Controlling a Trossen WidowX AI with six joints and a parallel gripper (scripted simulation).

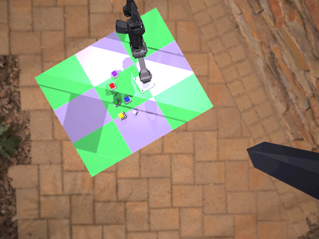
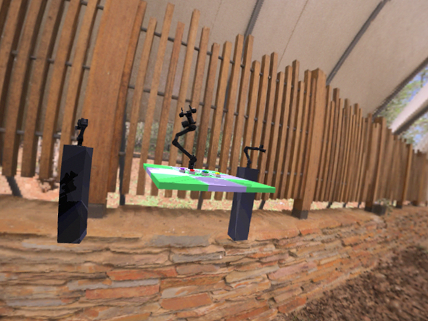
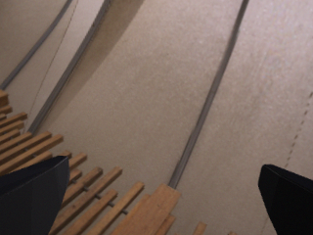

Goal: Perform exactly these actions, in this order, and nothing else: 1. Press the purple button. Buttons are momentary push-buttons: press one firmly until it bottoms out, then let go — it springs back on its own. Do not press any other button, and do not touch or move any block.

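The purple button lies 65 cm below my gripper tip, 26 cm ahead of it and 2 cm to the left of it. Round my gripper tip: red button (65 cm below, 31 cm ahead, 10 cm to the left); green button (65 cm below, 34 cm ahead, 23 cm to the left); blue button (65 cm below, 25 cm ahead, 24 cm to the left).
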